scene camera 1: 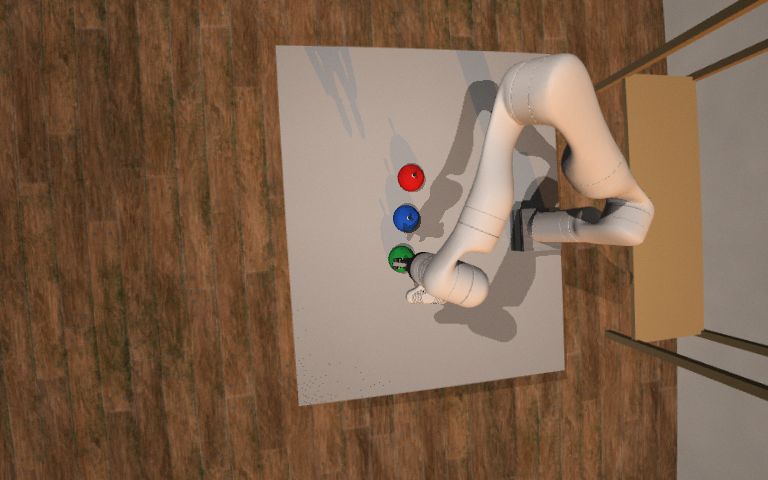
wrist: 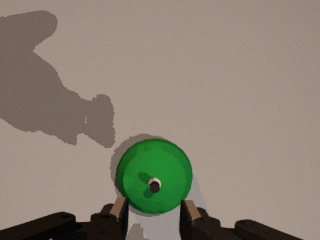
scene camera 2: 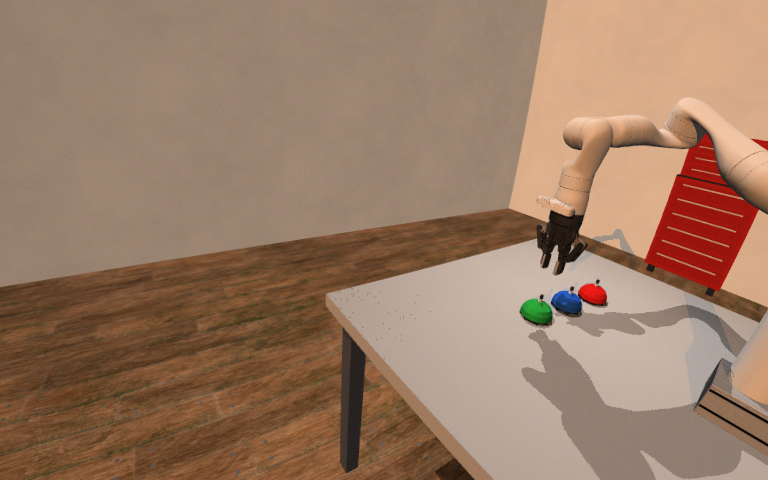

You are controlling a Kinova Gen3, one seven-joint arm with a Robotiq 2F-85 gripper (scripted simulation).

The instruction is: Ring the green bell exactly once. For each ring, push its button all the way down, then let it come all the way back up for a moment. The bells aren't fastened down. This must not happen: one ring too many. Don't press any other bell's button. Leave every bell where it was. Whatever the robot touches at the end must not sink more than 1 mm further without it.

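You'd see my gripper [scene camera 2: 550, 271] [wrist: 154, 213] from the scene and from the wrist, and there's a green bell [wrist: 149, 160] as well.
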